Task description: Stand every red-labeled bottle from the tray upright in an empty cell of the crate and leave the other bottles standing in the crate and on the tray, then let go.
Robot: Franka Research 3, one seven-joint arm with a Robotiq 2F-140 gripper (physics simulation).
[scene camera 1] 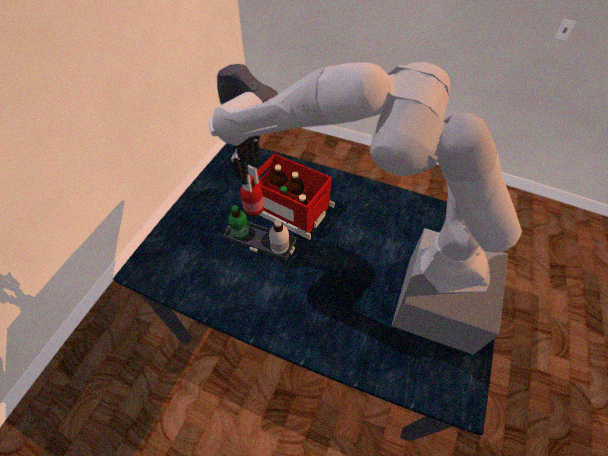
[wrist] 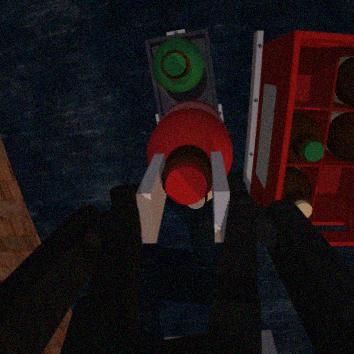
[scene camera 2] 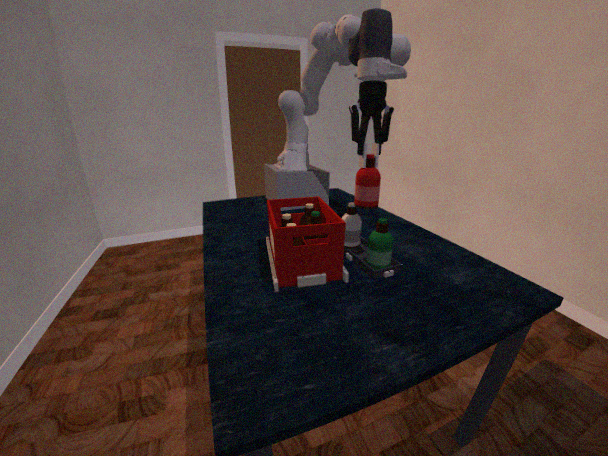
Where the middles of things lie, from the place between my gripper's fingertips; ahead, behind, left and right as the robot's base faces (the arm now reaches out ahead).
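Labels:
I start from the red bottle (scene camera 2: 367, 187), with my hand 4 cm above it. The green bottle (scene camera 2: 380, 244) is lower than my hand by 22 cm, and it is also 8 cm ahead of my hand and 1 cm to the right of it.

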